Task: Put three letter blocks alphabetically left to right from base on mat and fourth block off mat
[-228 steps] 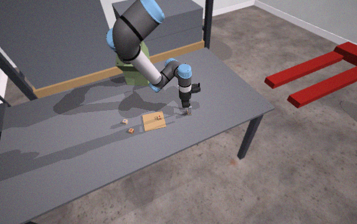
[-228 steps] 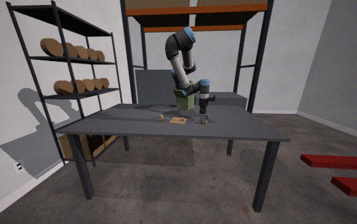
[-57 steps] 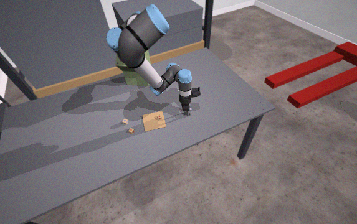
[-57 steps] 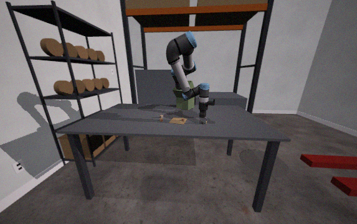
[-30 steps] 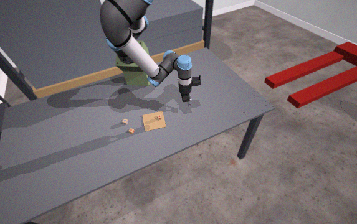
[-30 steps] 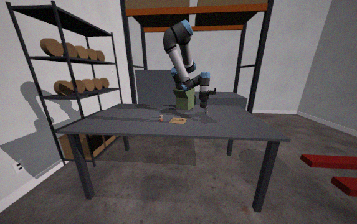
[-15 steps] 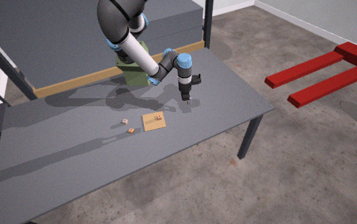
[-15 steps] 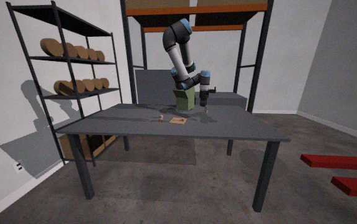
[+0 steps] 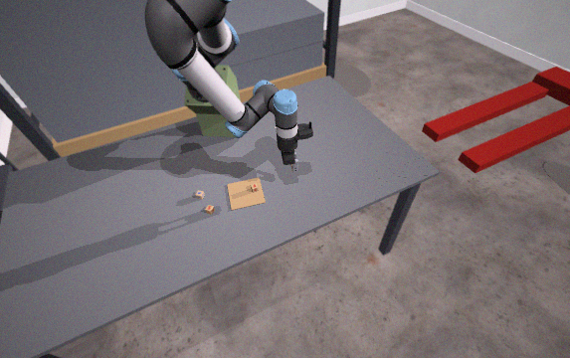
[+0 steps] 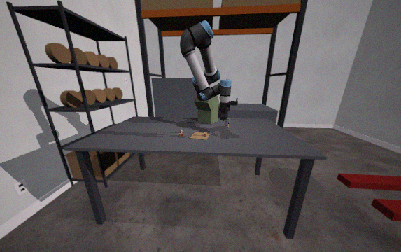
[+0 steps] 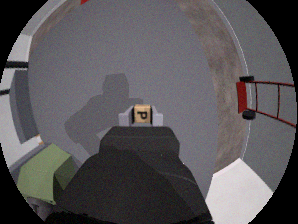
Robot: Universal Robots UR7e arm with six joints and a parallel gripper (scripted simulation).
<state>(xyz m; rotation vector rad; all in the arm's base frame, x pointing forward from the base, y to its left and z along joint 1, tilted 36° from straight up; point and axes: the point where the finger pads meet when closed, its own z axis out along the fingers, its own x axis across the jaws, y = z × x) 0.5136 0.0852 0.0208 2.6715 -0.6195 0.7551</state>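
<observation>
Now: the tan mat 190 mm to the right of my hand, 110 mm below it and 100 mm behind it.
</observation>
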